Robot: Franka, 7 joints.
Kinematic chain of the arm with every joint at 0, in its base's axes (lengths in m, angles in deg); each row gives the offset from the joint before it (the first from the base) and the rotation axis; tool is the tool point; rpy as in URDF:
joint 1: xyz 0 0 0.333 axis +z
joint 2: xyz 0 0 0 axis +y
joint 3: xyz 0 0 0.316 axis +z
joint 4: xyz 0.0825 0 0 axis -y
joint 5: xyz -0.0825 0 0.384 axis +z
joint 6: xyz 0 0 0 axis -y
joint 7: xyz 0.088 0 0 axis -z
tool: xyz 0 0 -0.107 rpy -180 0 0
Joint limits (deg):
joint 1: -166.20..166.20
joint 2: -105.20..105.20
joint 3: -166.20..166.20
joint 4: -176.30..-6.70
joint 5: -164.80..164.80
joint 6: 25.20..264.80
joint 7: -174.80..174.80
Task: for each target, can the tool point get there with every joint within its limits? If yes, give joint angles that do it. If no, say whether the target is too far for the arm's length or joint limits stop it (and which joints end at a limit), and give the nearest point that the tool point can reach.
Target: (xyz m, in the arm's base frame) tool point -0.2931 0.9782 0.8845
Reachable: no: too far | nearest point -0.2167 0.7231 0.7407 | short by 0.303 m
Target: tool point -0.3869 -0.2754 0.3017
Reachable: yes | joints -32.96 -33.21 -100.09 -122.49 135.76 200.36 54.26
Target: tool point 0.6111 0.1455 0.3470
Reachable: yes | joints -33.62 66.36 61.64 -74.13 34.92 59.12 -131.10
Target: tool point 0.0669 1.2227 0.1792
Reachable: no: too far | nearest point 0.0465 0.8499 0.2261 | short by 0.376 m
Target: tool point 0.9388 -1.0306 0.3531
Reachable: no: too far | nearest point 0.5777 -0.6341 0.3454 | short by 0.536 m
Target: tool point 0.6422 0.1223 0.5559
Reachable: yes | joints -40.72 64.72 79.64 -75.58 69.98 74.12 3.94
